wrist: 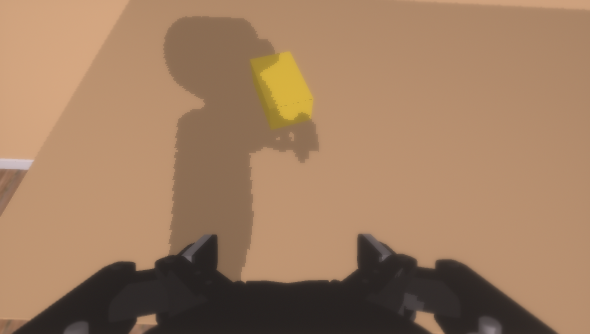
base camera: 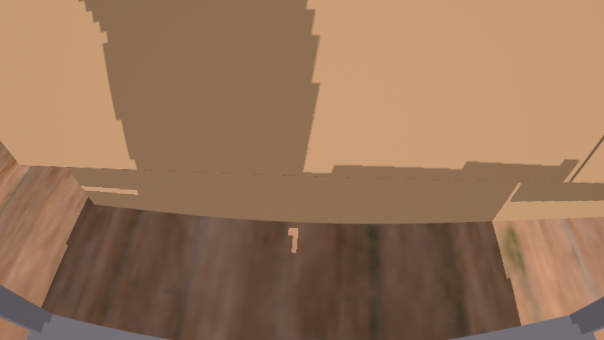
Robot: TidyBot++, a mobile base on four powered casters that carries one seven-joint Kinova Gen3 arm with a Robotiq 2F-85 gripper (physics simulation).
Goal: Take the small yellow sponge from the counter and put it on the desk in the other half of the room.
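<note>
The small yellow sponge lies on the tan counter, turned slightly, in the upper middle of the wrist view. The arm's shadow falls across its left side and along the counter beside it. My gripper is open, with nothing between its fingers. It is above the counter, and the sponge is ahead of the fingertips, a little left of their middle in the picture. The desk does not show in either view.
In the base camera view the counter's tan front stands close before the base, with a recessed base strip below it. Wooden floor lies between it and the grey edge of my base. A white skirting board shows left of the counter.
</note>
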